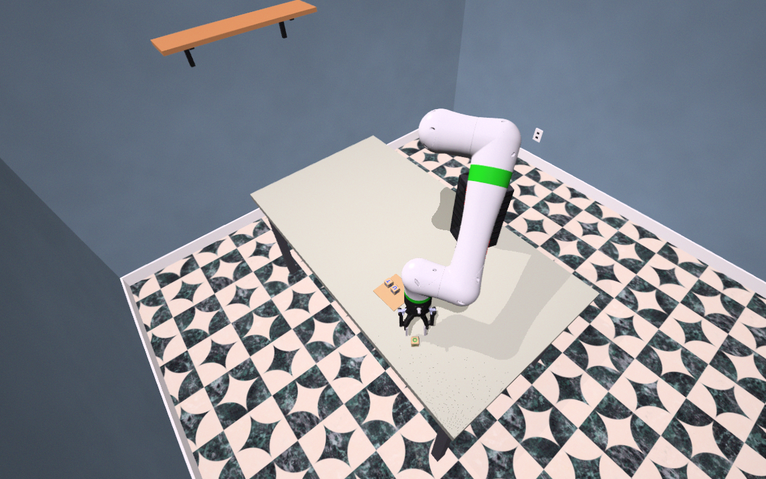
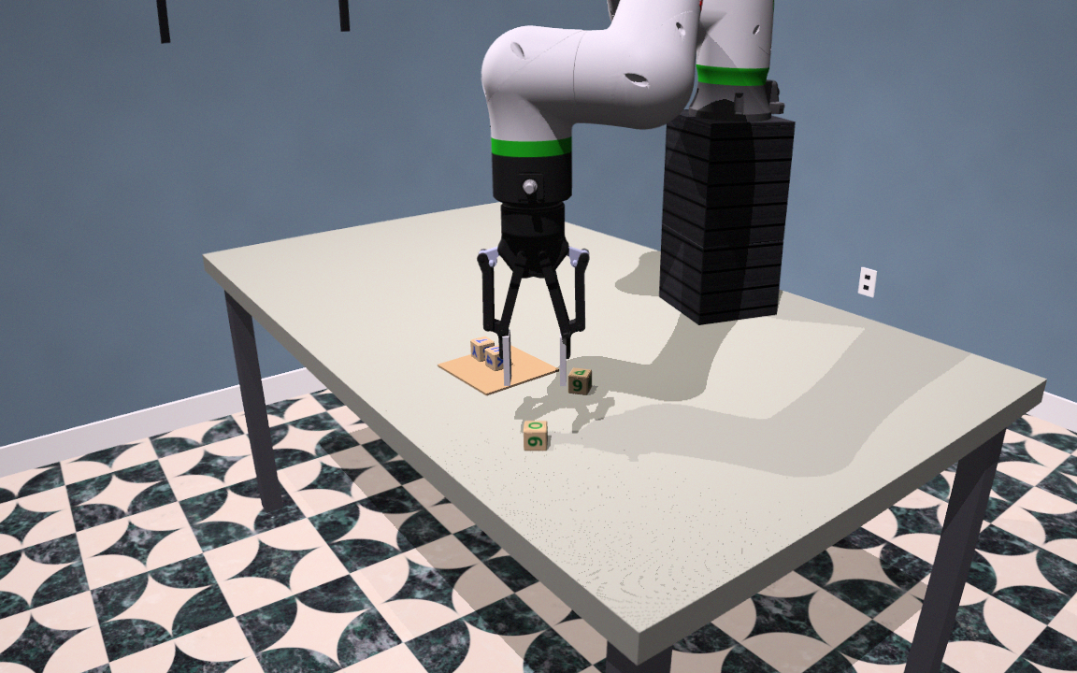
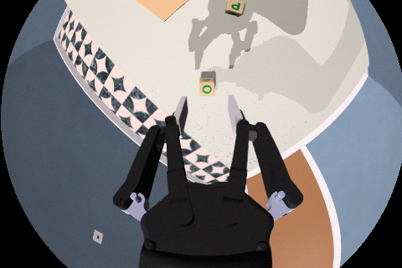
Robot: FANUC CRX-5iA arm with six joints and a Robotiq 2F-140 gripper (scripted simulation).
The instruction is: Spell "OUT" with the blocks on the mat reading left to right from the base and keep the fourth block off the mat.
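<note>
Right now my hand is 110 mm above the wooden block. Also, from my hand: tan mat 130 mm behind, 220 mm to the right, 120 mm below.
</note>
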